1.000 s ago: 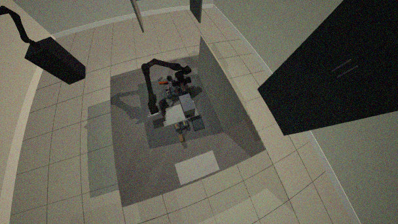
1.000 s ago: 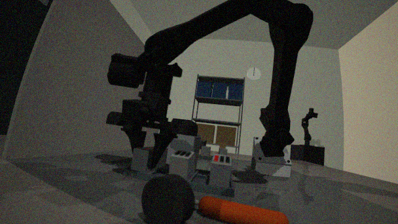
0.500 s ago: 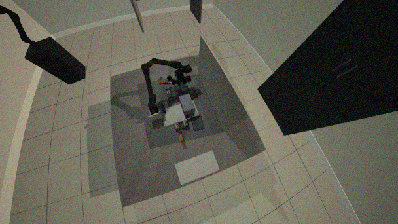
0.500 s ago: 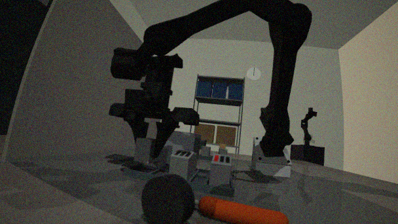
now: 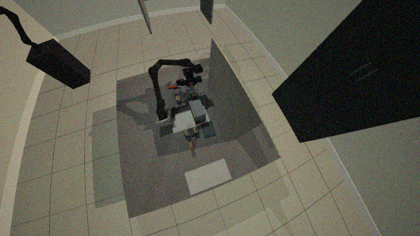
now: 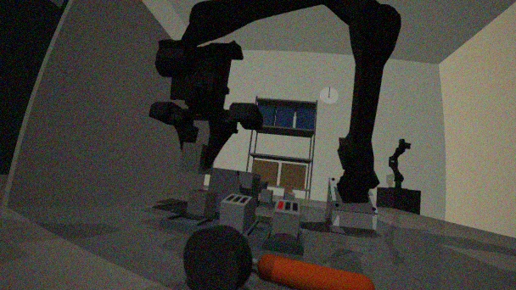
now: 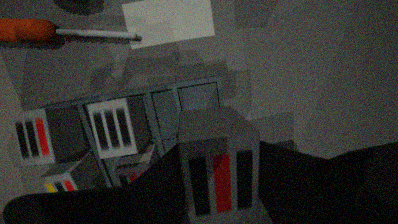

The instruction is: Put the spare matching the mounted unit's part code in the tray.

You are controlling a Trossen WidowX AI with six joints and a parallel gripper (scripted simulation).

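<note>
My gripper tip is 9 cm above the gridded dark rack, 8 cm past it and 1 cm to the left of it. From my gripper tip the other things lie so: dark round object (16 cm to the left, 8 cm behind, 7 cm below); tall grey panel (25 cm to the right, 20 cm ahead, 13 cm above); grey spare block (2 cm above).
</note>
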